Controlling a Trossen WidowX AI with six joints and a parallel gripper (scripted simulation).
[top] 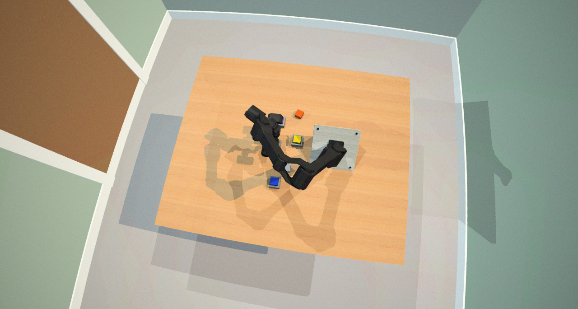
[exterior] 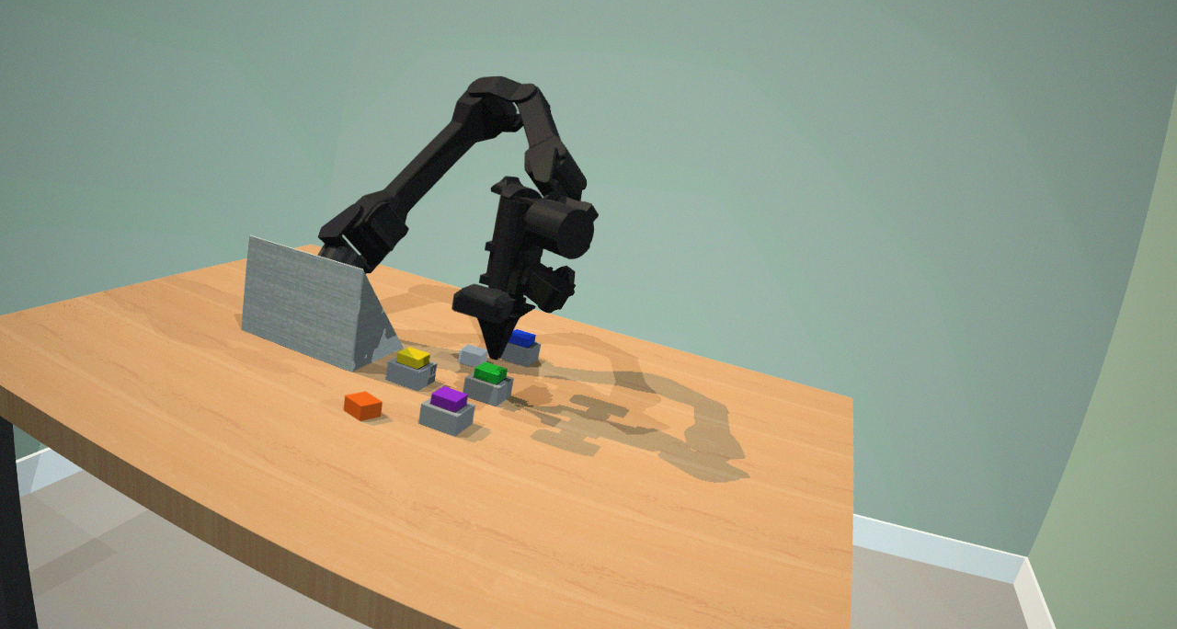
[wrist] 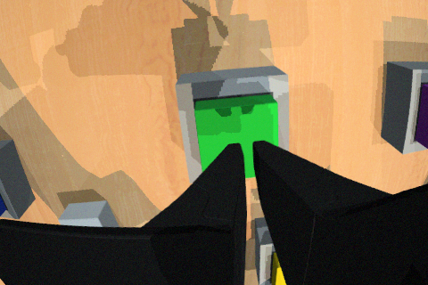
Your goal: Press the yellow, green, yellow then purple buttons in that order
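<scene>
Right now my gripper tip is 9 cm past the orange block, 17 cm to the left of it and 4 cm above it.
</scene>
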